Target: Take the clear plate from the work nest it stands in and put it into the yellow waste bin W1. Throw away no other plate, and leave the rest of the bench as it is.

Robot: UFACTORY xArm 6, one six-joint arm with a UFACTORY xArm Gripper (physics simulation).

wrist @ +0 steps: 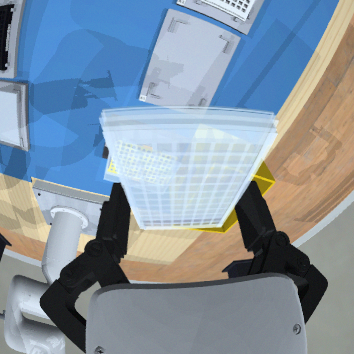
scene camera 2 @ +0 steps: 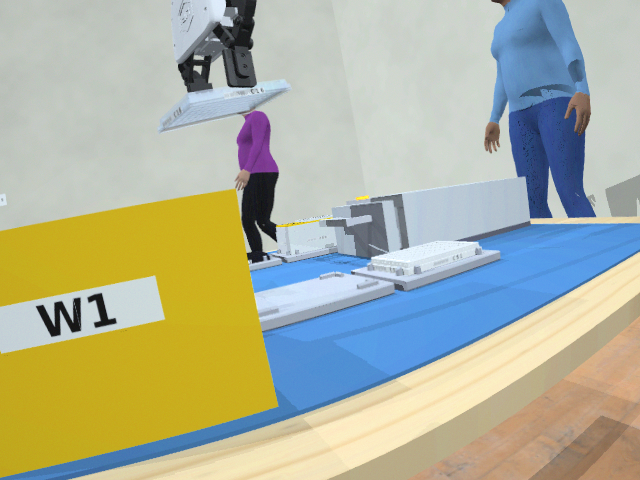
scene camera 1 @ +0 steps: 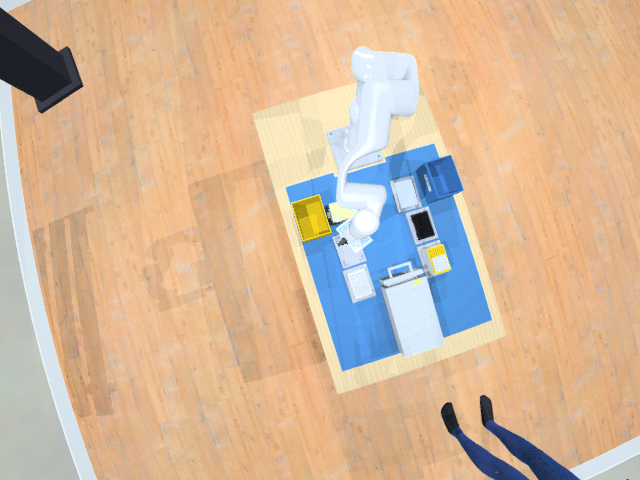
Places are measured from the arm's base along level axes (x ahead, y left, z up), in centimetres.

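Pixels of known places: gripper, fingertip midpoint: (wrist: 184, 194) (scene camera 2: 221, 101); arm's base, origin of the base link: (wrist: 69, 216).
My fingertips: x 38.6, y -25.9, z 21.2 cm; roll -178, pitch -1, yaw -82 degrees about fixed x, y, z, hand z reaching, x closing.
Note:
Ahead of a thing's pixels: the offset from my fingertips to its top centre.
The clear plate {dz +1.7, dx +0.1, dy +0.0 cm} (scene camera 1: 360, 243) (scene camera 2: 222, 109) (wrist: 192, 175) is held high above the bench. My gripper (scene camera 2: 221, 86) (wrist: 184, 194) is shut on its two sides; in scene camera 1 the wrist hides the fingers. The yellow waste bin W1 {dz -11.3, dx -15.5, dy -11.4 cm} (scene camera 1: 300, 218) (scene camera 2: 206, 258) (wrist: 265, 181) stands at the bench's edge. In the wrist view it shows partly behind the held plate, low on the right. A bare grey work nest {dz -21.5, dx +5.0, dy -2.0 cm} (scene camera 1: 352, 256) (scene camera 2: 320, 295) (wrist: 192, 65) lies beside the bin, with no plate in it.
A white plate {dz -20.7, dx +21.9, dy -5.6 cm} (scene camera 1: 359, 283) (scene camera 2: 429, 254) sits in the neighbouring nest. A yellowish plate {dz -15.5, dx -12.4, dy +3.7 cm} (scene camera 1: 341, 211) lies close beside W1. Across the mat are a blue bin {dz -11.3, dx -3.6, dy +51.6 cm} (scene camera 1: 444, 180), a black plate {dz -20.7, dx +12.1, dy +35.2 cm} (scene camera 1: 422, 225) and a yellow-and-white box {dz -15.6, dx +29.2, dy +32.0 cm} (scene camera 1: 438, 259). A long white instrument {dz -12.7, dx +45.9, dy +8.8 cm} (scene camera 1: 414, 317) (scene camera 2: 465, 209) stands beyond.

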